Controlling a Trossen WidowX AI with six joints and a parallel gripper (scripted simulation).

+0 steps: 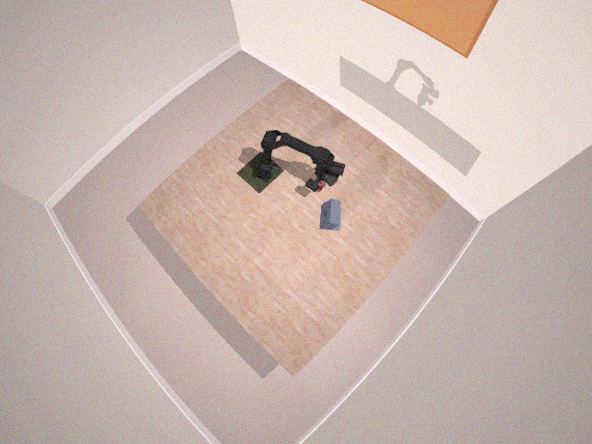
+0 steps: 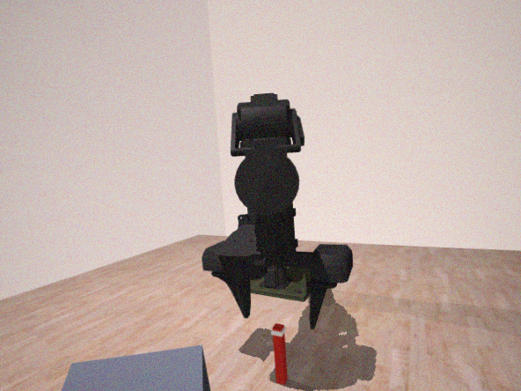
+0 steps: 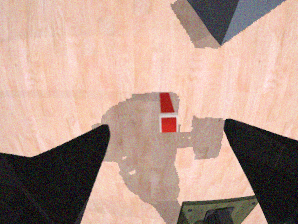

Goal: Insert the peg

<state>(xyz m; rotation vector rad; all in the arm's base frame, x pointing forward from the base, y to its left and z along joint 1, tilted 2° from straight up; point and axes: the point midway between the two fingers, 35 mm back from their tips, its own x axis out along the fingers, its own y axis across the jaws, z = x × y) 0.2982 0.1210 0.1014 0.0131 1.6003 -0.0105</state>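
Now: gripper tip 3 cm above the peg. From my gripper tip the other things lie so: sloped panel: 14 cm ahead, 10 cm to the right, 4 cm below.
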